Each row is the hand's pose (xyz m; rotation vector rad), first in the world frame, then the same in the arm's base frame.
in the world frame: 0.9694 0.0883 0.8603 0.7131 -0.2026 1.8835
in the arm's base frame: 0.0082 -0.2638 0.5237 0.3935 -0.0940 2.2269
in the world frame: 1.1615 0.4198 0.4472 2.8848 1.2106 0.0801
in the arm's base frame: 0.2162 0.0482 0.1031 2.4482 1.4727 0.3107
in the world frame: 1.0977 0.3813 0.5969 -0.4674 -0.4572 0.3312
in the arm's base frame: 0.1259 0.0140 0.2396 -0.6261 -0.7462 0.5898
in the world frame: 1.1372 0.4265 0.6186 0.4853 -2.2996 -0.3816
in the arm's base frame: 0.1455 0.0714 0.2596 0.7881 -2.4329 0.0267
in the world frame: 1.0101 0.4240 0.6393 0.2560 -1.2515 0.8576
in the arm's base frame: 0.0223 0.0346 0.2517 0.1834 -1.3816 1.2677
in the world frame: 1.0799 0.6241 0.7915 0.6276 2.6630 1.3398
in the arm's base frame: -0.0038 0.2656 0.3701 0.0605 2.6864 1.1263
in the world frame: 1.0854 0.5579 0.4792 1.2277 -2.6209 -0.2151
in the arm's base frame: 0.1024 0.1609 0.0877 1.6239 -2.5564 0.2362
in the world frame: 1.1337 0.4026 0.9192 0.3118 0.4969 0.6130
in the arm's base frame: 0.0668 0.0899 0.5501 -0.0092 0.3501 0.8603
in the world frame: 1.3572 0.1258 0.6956 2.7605 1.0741 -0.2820
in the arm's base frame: 0.4041 -0.1374 0.4447 2.3728 1.2744 0.0088
